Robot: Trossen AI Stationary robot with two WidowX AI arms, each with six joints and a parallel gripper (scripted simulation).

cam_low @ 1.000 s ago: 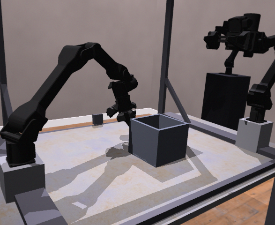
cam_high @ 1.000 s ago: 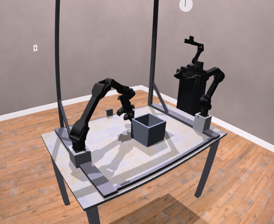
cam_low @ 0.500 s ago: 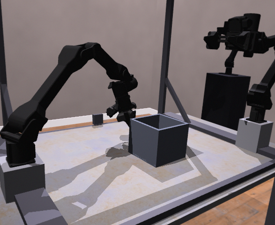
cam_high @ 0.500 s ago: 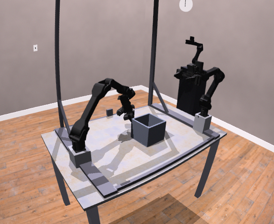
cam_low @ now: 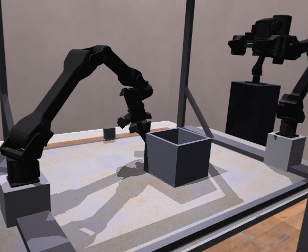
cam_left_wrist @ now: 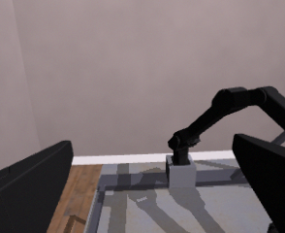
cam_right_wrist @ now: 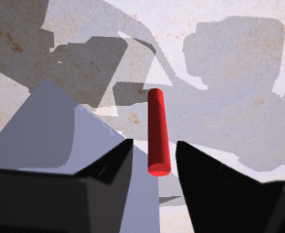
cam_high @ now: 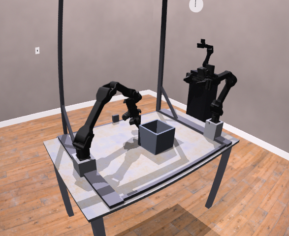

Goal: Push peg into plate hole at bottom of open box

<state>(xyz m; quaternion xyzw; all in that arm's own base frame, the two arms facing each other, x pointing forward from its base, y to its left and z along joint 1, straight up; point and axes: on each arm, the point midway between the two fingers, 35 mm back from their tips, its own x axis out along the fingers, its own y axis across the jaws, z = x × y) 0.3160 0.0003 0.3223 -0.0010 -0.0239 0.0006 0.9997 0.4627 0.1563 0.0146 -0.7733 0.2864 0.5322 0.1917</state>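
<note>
Right now the red peg is 1 cm ahead of my right hand, 2 cm to the left of it and 6 cm below it. Also, from my right hand: plate (15 cm ahead, 5 cm to the left, 6 cm below).
</note>
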